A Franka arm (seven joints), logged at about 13 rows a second.
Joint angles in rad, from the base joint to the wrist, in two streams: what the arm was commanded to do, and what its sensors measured. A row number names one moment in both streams.
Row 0, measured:
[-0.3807 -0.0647 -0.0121 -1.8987 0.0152 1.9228 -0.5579]
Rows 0 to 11, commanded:
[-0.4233 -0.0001 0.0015 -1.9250 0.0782 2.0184 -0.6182]
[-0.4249 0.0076 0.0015 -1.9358 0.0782 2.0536 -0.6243]
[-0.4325 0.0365 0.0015 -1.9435 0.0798 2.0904 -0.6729]
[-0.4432 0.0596 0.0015 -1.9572 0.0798 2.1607 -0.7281]
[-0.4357 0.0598 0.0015 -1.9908 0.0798 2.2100 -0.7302]
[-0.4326 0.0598 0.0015 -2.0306 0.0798 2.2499 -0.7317]
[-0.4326 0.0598 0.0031 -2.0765 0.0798 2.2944 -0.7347]
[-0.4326 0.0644 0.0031 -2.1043 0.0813 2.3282 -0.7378]
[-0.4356 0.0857 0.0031 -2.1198 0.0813 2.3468 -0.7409]
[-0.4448 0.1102 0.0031 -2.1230 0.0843 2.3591 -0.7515]
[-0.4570 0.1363 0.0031 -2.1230 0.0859 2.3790 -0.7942]
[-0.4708 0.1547 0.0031 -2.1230 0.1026 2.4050 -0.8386]
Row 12, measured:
[-0.4291 0.1203 -0.0115 -2.1149 0.0604 2.3490 -0.7528]
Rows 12 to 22, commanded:
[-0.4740 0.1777 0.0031 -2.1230 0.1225 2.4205 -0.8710]
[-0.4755 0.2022 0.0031 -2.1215 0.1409 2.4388 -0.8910]
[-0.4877 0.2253 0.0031 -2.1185 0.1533 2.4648 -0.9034]
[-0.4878 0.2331 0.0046 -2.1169 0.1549 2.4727 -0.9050]
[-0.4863 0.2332 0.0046 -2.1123 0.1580 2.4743 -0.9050]
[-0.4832 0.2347 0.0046 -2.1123 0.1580 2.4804 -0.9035]
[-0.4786 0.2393 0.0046 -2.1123 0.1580 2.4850 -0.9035]
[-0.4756 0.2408 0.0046 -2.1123 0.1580 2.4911 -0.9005]
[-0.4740 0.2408 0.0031 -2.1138 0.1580 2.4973 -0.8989]
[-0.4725 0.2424 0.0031 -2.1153 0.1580 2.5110 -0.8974]
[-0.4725 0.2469 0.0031 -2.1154 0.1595 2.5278 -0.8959]
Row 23, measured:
[-0.4684 0.2370 -0.0046 -2.1150 0.1335 2.4905 -0.8810]
